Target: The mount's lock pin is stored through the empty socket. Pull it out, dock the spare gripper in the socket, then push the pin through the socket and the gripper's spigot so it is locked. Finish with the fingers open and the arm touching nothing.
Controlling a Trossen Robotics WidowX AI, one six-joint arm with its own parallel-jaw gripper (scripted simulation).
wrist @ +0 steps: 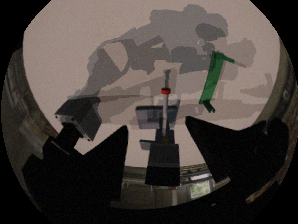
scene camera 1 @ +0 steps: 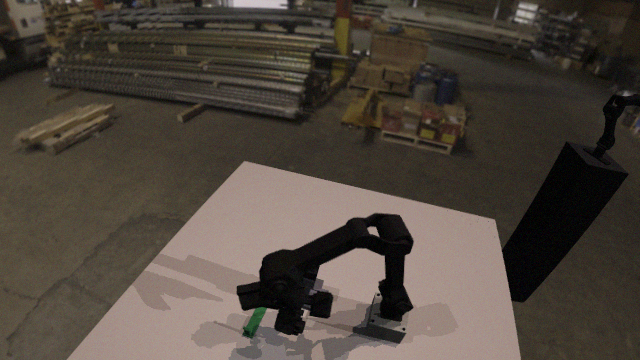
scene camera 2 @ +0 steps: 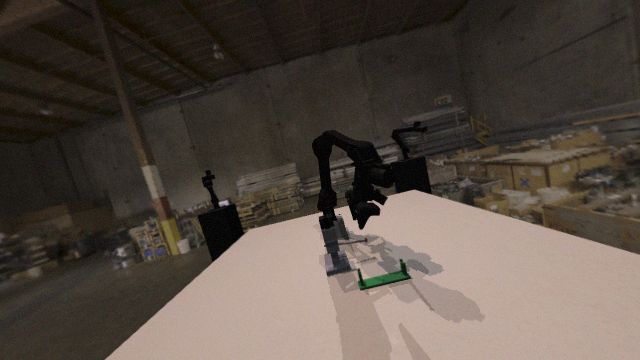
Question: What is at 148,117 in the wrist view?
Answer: A grey mount.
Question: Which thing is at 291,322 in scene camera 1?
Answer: The gripper.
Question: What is the gripper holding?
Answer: Nothing.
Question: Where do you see a green cradle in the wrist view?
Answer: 216,63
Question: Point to a spare gripper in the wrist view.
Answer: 163,166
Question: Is the gripper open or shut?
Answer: Open.
